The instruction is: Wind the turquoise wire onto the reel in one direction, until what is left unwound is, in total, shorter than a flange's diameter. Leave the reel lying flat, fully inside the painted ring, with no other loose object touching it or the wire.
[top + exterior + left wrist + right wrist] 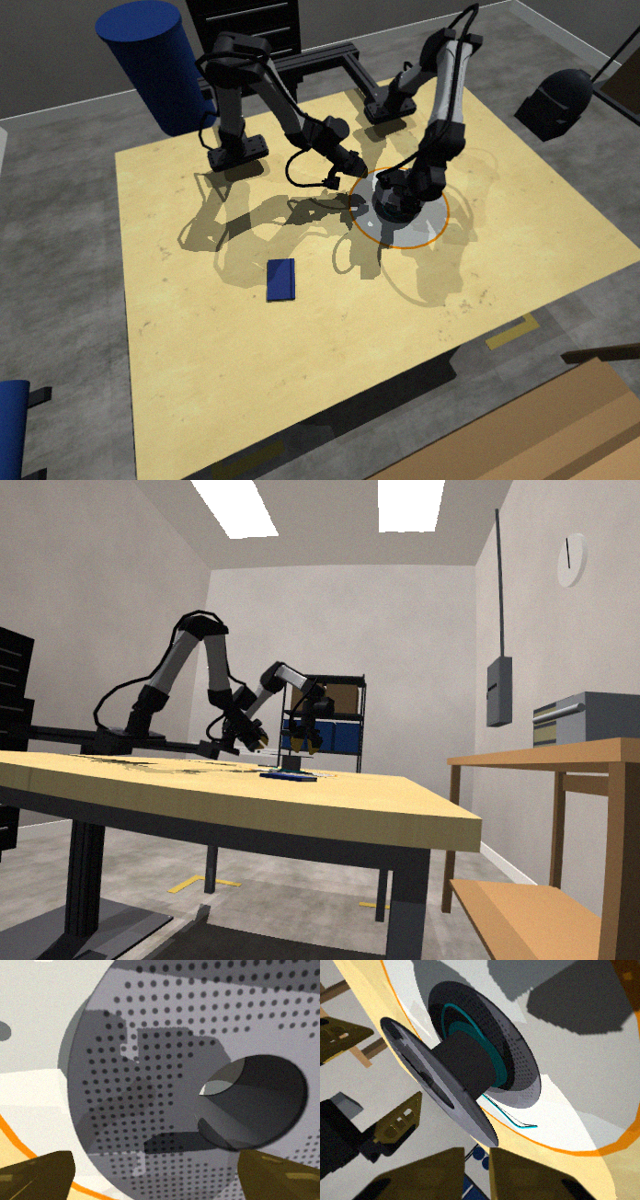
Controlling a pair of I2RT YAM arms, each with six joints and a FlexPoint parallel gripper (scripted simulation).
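Note:
My right hand is 10 cm to the right of the dark grey reel, 8 cm short of it and 6 cm above it. The rest, counted from my right hand: black hex key 44 cm to the left, 11 cm behind, 9 cm below; blue notebook 36 cm to the right, 20 cm ahead, 9 cm below; orange painted ring 10 cm to the left, 9 cm below, 9 cm ahead.
My left gripper is now 50 mm past the dark grey reel, 10 mm to the right of it and 50 mm above it. From my left hand the other things lie so: black hex key: 240 mm behind, 350 mm to the left, 80 mm below; blue notebook: 70 mm ahead, 450 mm to the right, 80 mm below; orange painted ring: 40 mm behind, 10 mm to the left, 80 mm below.

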